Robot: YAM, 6 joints.
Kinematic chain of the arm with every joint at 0, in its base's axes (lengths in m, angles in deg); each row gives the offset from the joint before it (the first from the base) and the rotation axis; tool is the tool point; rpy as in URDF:
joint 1: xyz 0 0 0.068 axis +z
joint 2: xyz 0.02 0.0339 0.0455 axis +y
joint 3: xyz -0.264 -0.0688 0 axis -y
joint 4: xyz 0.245 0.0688 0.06 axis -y
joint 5: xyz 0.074 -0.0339 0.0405 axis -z
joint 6: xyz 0.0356 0 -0.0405 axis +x
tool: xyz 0 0 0 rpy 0 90 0
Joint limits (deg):
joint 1: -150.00..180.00
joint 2: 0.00..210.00
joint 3: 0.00..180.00
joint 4: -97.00..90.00
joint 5: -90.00..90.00
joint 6: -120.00..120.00
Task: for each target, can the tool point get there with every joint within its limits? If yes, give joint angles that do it. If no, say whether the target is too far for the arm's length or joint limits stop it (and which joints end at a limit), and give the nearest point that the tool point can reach.
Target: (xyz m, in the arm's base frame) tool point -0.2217 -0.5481 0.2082
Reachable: yes | joints -109.77 171.82 152.31 74.15 40.71 42.79
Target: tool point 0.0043 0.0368 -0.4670
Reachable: no: joint limits stop it (at a limit: joint 2) | nearest point 0.0109 0.0936 -0.3458 | short by 0.134 m
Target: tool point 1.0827 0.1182 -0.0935
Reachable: no: too far | nearest point 0.6307 0.0689 -0.0055 | short by 0.463 m
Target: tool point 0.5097 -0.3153 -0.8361
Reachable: no: too far | nearest point 0.3328 -0.2058 -0.3510 | short by 0.528 m
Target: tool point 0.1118 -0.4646 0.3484
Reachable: yes | joints -72.93 116.91 110.81 -15.21 56.05 -92.22
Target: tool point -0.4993 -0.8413 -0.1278
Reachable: no: too far | nearest point -0.3199 -0.5391 -0.0393 | short by 0.362 m
